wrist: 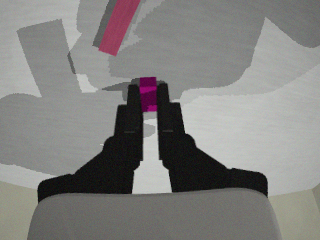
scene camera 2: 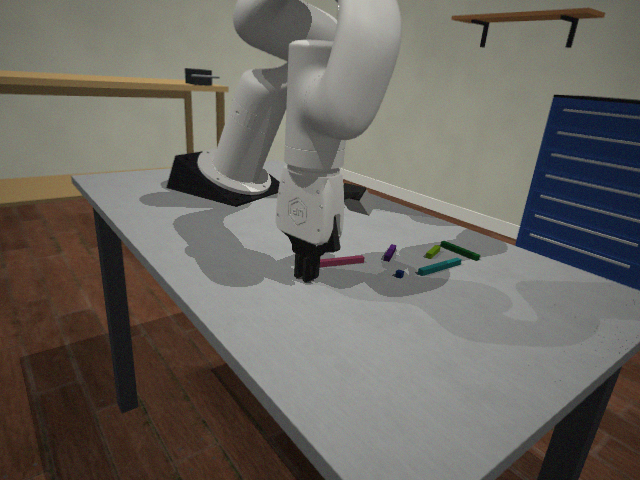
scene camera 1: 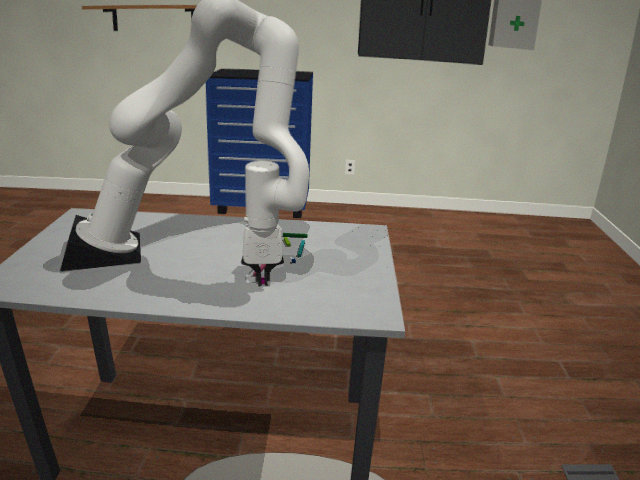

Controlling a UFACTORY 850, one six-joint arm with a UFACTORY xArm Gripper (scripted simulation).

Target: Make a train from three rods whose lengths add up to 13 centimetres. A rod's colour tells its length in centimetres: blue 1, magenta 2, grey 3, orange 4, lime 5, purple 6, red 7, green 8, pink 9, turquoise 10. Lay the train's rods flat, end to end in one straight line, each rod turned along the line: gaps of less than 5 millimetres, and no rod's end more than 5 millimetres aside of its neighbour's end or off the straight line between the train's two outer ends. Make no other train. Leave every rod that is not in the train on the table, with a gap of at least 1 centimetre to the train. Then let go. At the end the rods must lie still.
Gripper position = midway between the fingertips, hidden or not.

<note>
I see my gripper (scene camera 2: 306, 277).
My gripper also shows in the wrist view (wrist: 149, 100).
</note>
